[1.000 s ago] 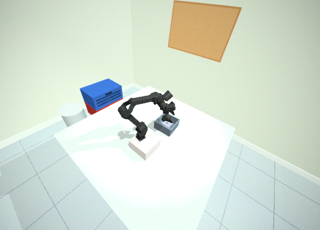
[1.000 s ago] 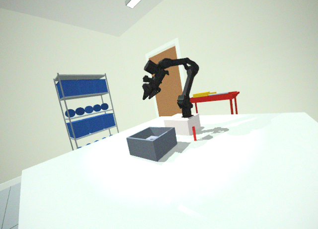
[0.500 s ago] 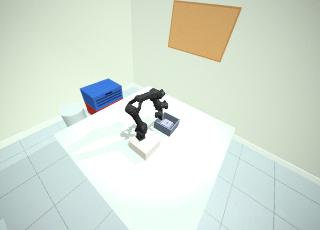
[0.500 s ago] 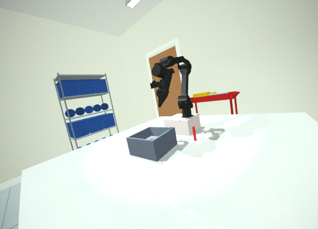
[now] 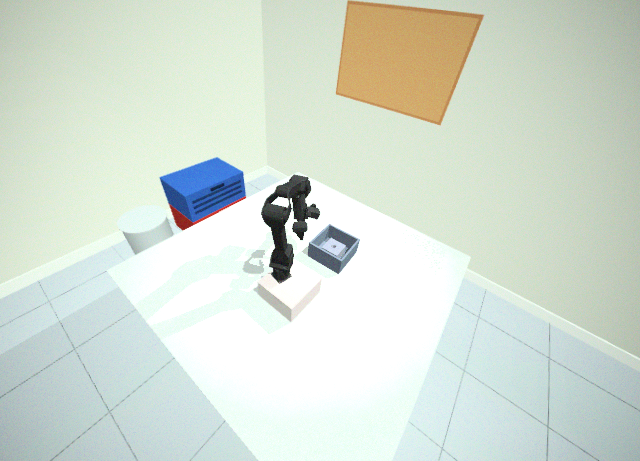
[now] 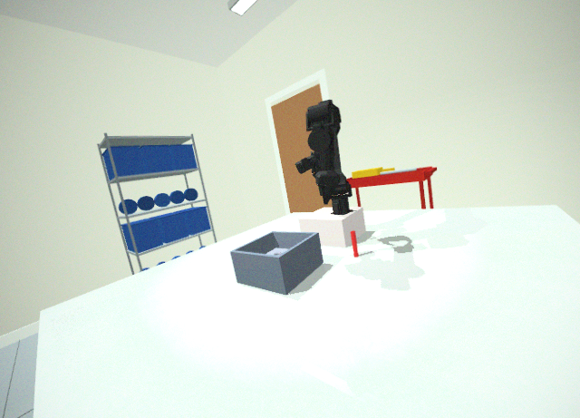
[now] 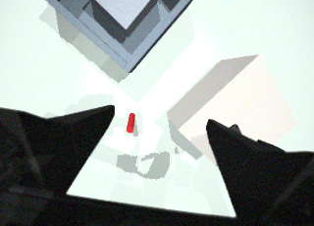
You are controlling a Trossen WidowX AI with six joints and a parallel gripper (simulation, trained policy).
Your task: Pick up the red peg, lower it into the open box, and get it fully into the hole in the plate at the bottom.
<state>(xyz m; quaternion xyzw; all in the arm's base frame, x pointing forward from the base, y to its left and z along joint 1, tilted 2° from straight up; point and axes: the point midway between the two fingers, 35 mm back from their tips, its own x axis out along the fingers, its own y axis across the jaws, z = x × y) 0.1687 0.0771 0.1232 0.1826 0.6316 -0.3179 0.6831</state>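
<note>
Now: gripper tip 15 cm above the red peg, 7 cm to the right of it and 3 cm past it. Round my gripper tip: pale plate (17 cm ahead, 14 cm below, 6 cm to the right); then grey box (17 cm ahead, 16 cm below, 6 cm to the right).
</note>
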